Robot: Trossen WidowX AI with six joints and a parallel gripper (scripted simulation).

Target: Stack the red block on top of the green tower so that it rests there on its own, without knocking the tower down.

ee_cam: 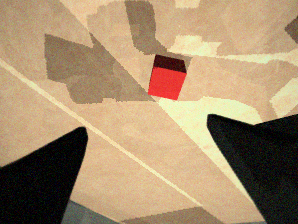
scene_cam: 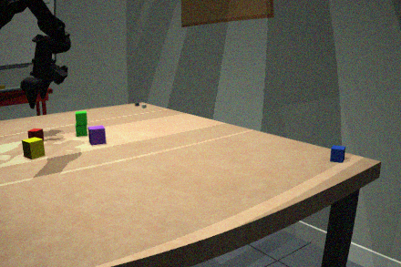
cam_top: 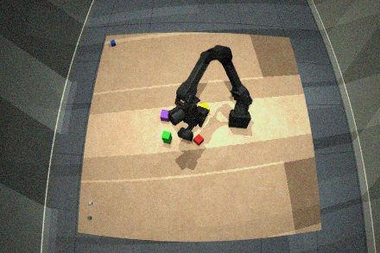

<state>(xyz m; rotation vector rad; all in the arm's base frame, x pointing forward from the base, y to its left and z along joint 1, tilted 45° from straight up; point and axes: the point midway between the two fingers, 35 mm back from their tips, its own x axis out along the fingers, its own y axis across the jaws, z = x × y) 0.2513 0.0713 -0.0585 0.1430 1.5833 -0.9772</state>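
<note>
The red block lies 2 cm behind my gripper tip and 10 cm below it. Also, from my gripper tip: blue block: 50 cm ahead, 71 cm to the right, 10 cm below; yellow block: 6 cm behind, 18 cm to the right, 10 cm below; purple block: 15 cm ahead, 15 cm to the right, 10 cm below.
</note>
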